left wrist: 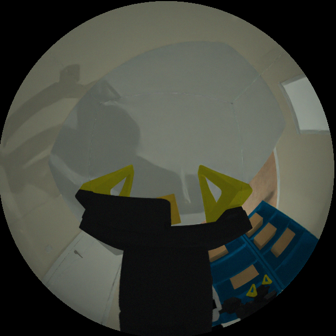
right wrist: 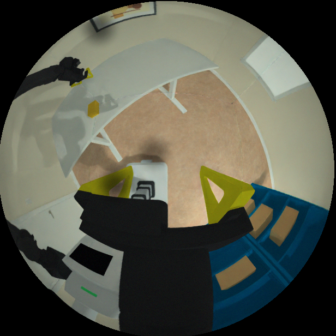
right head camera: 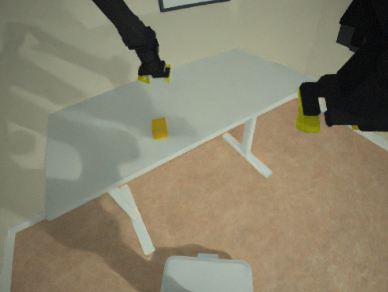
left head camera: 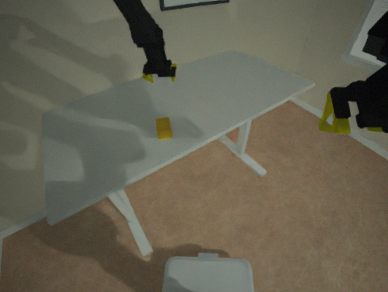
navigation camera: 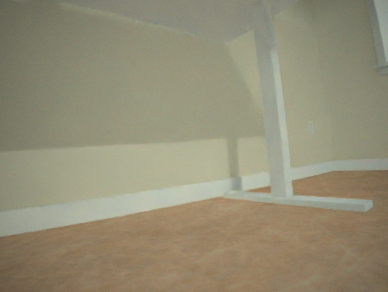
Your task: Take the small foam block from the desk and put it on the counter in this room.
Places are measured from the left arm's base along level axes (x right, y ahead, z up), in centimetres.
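Where they show: left gripper, fingertip midpoint: (right head camera: 159,82) (left head camera: 163,81); right gripper, fingertip midpoint: (right head camera: 325,125) (left head camera: 344,127).
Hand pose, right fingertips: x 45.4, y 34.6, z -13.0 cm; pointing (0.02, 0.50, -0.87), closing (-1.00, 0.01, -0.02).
Observation:
After its pixels a point has its place.
The small orange-yellow foam block (left head camera: 164,128) {x 2.7, y 66.1, z -41.5 cm} (right head camera: 159,129) {x 2.9, y 65.6, z -41.5 cm} (left wrist: 174,209) (right wrist: 93,109) lies on the grey desk (left head camera: 225,90) {x 31.3, y 104.7, z -46.0 cm} (right head camera: 220,90) {x 28.9, y 104.1, z -46.0 cm} (left wrist: 175,125) (right wrist: 145,70), nearer the desk's front edge than its back. My left gripper (left head camera: 160,79) {x 0.8, y 84.7, z -29.8 cm} (right head camera: 155,79) {x 0.8, y 84.7, z -29.8 cm} (left wrist: 165,168) is open and empty, behind the block in the head views and apart from it. In the left wrist view the gripper's body hides part of the block. My right gripper (right wrist: 166,169) is open and empty, off to the right of the desk. The counter cannot be made out in these views.
White desk legs (left head camera: 131,225) (right head camera: 137,220) (navigation camera: 274,110) {x 56.2, y 135.4, z -100.7 cm} stand on the brown floor. My base (left head camera: 209,275) {x 23.2, y 22.1, z -115.0 cm} (right head camera: 207,275) {x 22.9, y 22.4, z -115.0 cm} is in front of the desk. A blue shelf (left wrist: 232,260) (right wrist: 235,250) with brown boxes is at the lower right of both wrist views. A framed picture (right wrist: 95,26) hangs on the wall.

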